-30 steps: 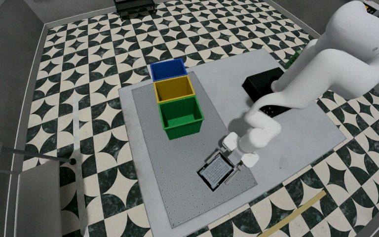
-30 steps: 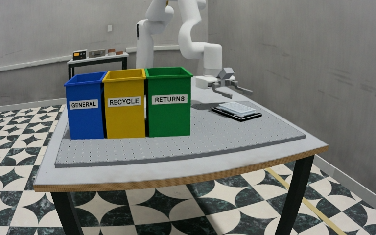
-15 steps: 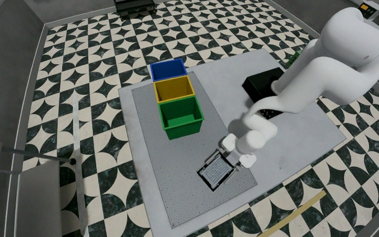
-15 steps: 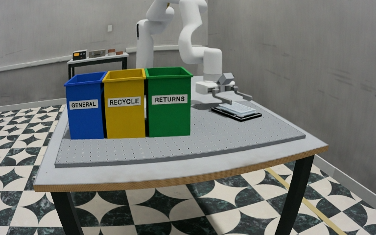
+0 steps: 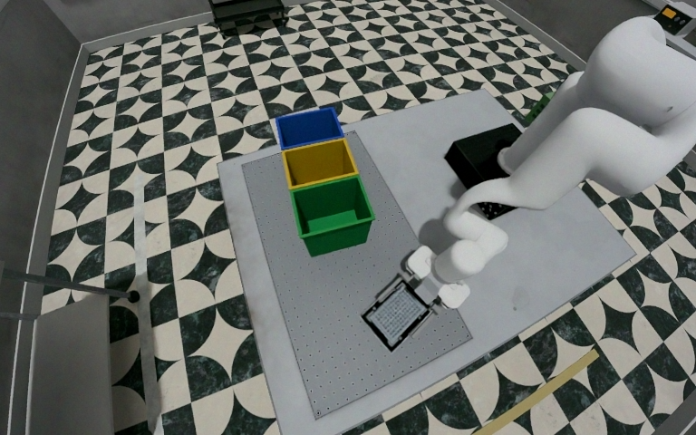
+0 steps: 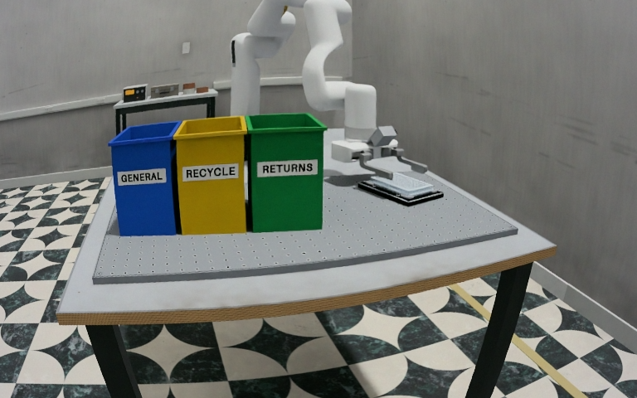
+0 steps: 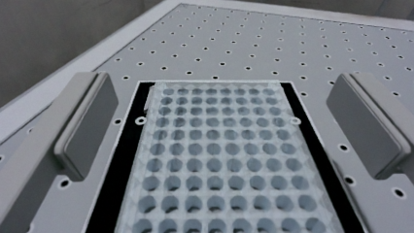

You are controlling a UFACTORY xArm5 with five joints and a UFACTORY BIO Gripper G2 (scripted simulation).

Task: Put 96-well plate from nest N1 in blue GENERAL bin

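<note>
My hand is 30 mm above the clear 96-well plate. The rest, counted from my hand: yellow recycle bin: 70 mm ahead, 420 mm to the right, 40 mm above; then green returns bin: 80 mm ahead, 280 mm to the right, 40 mm above; then black plate nest N1: 40 mm below.
</note>
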